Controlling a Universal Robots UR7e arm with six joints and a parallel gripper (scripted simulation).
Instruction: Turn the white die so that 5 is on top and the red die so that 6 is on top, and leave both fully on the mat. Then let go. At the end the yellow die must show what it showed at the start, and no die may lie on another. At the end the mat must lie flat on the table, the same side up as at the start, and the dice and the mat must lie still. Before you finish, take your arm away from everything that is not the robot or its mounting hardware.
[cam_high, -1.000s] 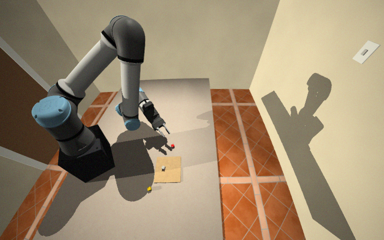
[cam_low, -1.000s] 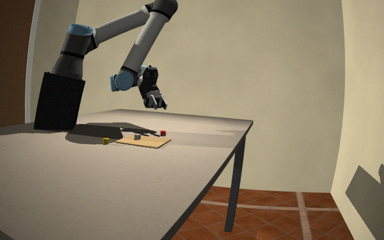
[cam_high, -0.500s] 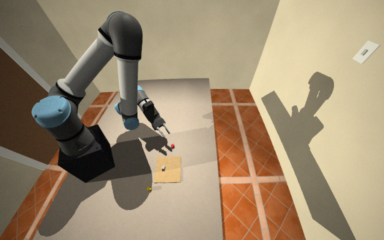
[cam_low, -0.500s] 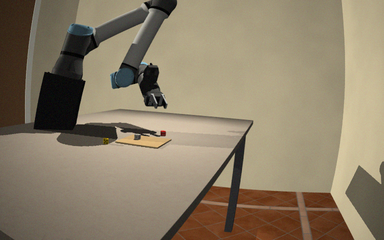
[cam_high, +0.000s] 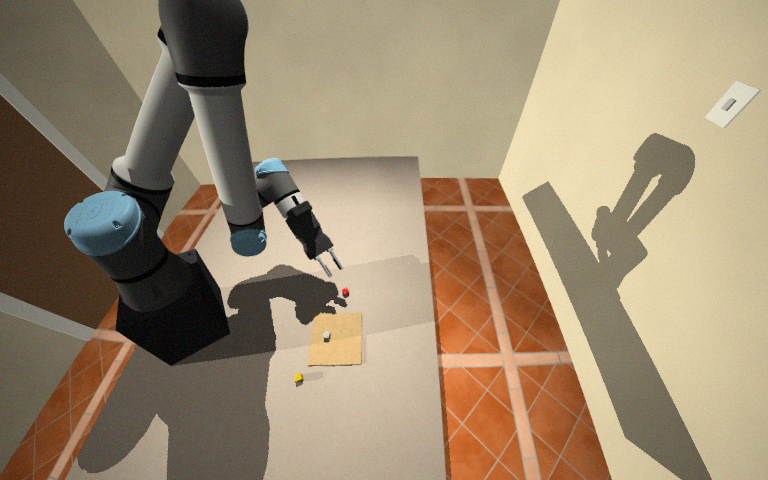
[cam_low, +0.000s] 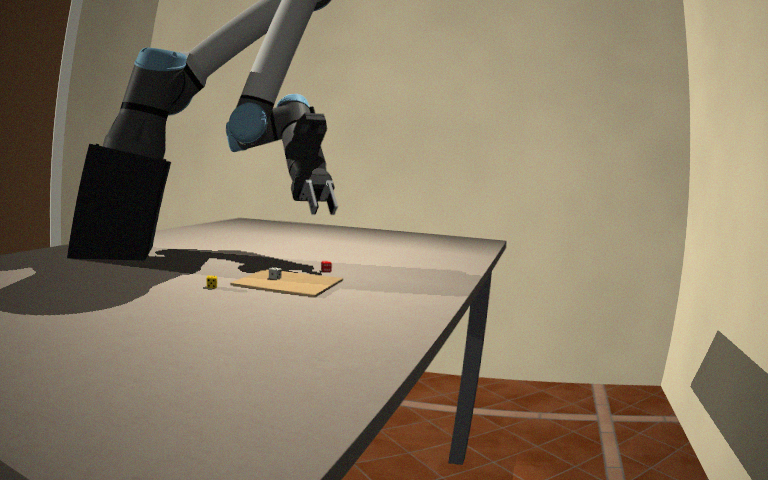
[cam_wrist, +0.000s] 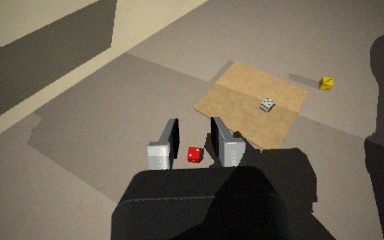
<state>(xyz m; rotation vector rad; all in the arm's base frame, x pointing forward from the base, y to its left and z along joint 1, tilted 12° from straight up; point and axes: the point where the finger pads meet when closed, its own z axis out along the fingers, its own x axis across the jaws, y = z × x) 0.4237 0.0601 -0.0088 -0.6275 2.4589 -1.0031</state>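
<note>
Now: hand 20 mm short of the red die, 20 mm to the left of it and 110 mm above it. Also, from my hand: white die 40 mm behind, 150 mm to the right, 100 mm below; then yellow die 110 mm behind, 250 mm to the right, 110 mm below; then tan mat 10 mm behind, 160 mm to the right, 110 mm below.
</note>
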